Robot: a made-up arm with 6 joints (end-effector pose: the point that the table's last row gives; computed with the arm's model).
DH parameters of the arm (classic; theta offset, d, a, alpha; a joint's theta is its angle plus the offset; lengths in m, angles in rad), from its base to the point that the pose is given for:
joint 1: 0 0.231 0 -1.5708
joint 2: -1.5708 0 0.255 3.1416
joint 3: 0 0 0 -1.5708
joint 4: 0 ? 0 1.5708
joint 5: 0 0.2 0 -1.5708
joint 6: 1.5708 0 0 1.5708
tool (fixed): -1.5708 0 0 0
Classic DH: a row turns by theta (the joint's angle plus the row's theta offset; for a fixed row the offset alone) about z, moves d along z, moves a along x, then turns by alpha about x.
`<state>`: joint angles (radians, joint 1 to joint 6).
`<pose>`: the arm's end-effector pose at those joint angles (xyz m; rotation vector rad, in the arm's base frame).
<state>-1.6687 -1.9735 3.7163 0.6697 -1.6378 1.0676</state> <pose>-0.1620 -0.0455 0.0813 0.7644 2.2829 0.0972</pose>
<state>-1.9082 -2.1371 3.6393 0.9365 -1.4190 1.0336</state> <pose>-0.1455 -0.0567 0.1025 0.6661 2.4430 -0.2363</pose>
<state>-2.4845 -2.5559 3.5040 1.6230 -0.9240 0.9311</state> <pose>-0.1278 -0.1118 0.1528 0.4403 3.0028 -0.6755</pose>
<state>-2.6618 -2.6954 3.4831 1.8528 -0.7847 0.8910</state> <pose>-0.1354 -0.1332 0.1635 -0.3605 -2.8913 0.5679</pose>
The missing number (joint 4, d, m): -0.273
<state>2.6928 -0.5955 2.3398 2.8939 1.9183 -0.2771</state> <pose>0.2945 -0.3570 0.4500 -0.1246 -2.1699 -0.1903</pose>
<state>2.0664 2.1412 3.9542 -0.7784 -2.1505 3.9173</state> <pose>-0.0105 0.3189 0.3920 0.2058 2.3604 1.1125</pose>
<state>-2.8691 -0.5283 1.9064 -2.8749 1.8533 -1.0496</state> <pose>0.3427 -0.1046 0.6686 0.4190 -2.1289 1.5830</pose>
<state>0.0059 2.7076 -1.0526 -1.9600 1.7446 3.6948</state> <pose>-0.0083 0.0758 0.3087 0.1631 -0.3708 -1.1422</pose>
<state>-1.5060 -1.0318 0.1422 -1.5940 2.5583 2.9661</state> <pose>0.0092 -0.0706 0.5364 -1.3454 -0.3481 2.6024</pose>
